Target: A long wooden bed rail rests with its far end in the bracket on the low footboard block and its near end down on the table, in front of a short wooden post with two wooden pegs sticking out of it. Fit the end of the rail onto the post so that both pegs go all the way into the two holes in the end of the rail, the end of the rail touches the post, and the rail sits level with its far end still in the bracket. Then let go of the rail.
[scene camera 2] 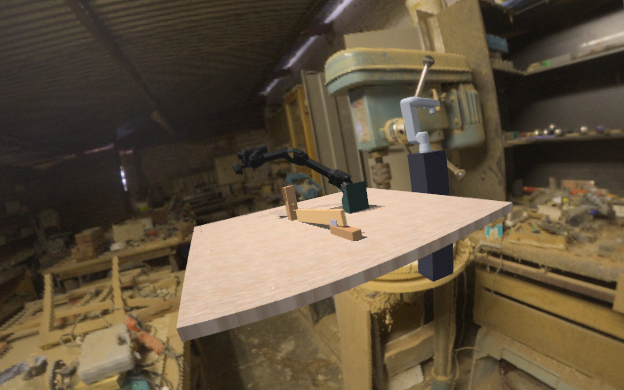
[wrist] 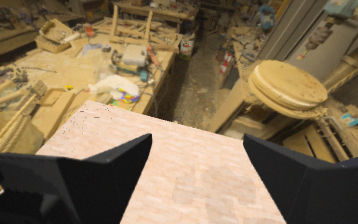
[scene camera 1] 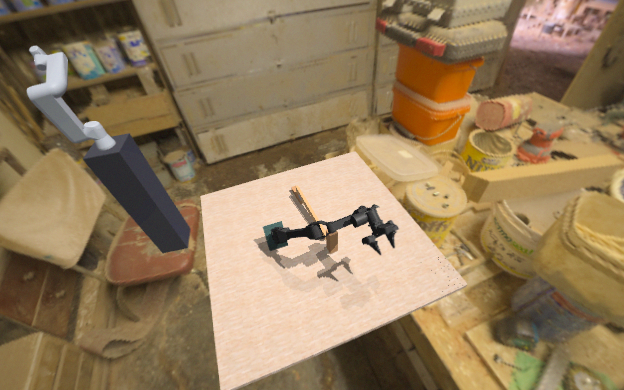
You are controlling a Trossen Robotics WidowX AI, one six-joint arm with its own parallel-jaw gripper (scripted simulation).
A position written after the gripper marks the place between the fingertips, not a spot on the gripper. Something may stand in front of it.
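Note:
Open and holding nothing, the gripper (wrist: 197,138) shares the scene with a short upright post (scene camera 2: 289,195).

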